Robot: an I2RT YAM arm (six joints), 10 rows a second.
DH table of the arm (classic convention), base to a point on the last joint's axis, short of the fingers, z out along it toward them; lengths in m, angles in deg. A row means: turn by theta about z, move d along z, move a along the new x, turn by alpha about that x. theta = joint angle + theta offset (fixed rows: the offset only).
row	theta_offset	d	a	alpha
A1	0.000	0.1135	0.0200	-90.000
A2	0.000	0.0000	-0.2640	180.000
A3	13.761	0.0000	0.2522	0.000
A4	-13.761	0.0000	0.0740	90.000
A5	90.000	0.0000	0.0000	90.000
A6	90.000	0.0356	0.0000	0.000
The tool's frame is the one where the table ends.
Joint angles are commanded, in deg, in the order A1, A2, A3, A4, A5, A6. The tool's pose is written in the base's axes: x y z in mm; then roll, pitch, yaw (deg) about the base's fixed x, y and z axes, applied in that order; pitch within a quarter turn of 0, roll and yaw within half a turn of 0. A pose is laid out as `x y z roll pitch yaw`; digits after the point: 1 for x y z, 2 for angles.
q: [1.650 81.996 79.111 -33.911 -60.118 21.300]
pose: 303.4 39.6 367.6 111.07 33.88 169.06
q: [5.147 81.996 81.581 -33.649 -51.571 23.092]
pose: 304.5 55.4 379.3 115.54 36.15 167.57
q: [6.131 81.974 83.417 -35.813 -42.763 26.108]
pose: 304.8 57.1 384.5 120.37 34.93 162.92
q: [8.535 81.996 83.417 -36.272 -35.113 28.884]
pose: 304.8 66.4 382.0 124.34 34.04 160.06
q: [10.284 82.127 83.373 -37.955 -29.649 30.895]
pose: 303.4 73.0 377.6 127.98 32.42 158.37
